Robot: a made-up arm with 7 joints.
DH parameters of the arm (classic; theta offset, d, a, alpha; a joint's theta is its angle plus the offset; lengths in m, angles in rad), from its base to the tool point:
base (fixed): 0 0.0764 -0.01 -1.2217
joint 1: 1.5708 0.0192 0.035 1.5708
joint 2: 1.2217 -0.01 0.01 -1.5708
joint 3: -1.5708 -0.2 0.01 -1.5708
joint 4: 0 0 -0.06 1.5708
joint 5: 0 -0.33 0.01 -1.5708
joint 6: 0 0 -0.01 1.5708
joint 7: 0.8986 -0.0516 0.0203 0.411
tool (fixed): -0.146 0.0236 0 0
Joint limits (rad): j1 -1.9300..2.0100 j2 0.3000..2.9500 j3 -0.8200..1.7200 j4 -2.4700..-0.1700 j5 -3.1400..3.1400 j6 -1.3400..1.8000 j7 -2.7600..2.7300
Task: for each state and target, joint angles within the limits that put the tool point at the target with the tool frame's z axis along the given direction. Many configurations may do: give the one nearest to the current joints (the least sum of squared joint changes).
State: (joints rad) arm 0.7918 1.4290 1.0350 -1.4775 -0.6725 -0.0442 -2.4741
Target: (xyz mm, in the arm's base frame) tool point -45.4 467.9 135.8 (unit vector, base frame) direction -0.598 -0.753 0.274
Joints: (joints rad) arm 1.5204 0.9306 1.2479 -1.6766 -0.9591 0.1619 -2.7600
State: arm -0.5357 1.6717 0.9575 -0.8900 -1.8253 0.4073 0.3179
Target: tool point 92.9 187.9 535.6 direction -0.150 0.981 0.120
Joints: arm -0.2201 2.4433 0.6862 -0.8526 -2.5546 1.2814 0.1413
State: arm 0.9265 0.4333 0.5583 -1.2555 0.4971 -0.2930 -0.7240
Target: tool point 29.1 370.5 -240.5 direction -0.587 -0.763 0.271
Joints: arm 0.7936 0.8078 0.2156 -1.3508 0.4090 -0.2758 -0.6000
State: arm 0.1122 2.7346 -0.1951 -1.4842 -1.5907 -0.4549 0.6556
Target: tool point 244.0 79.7 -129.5 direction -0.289 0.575 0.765
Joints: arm 0.8766 2.8684 0.1934 -2.0766 -1.7637 0.1002 0.5122
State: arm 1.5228 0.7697 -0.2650 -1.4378 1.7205 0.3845 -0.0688
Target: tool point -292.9 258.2 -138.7 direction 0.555 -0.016 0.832
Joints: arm 1.8909 0.8628 0.0950 -1.7617 1.6187 0.2004 -0.1678
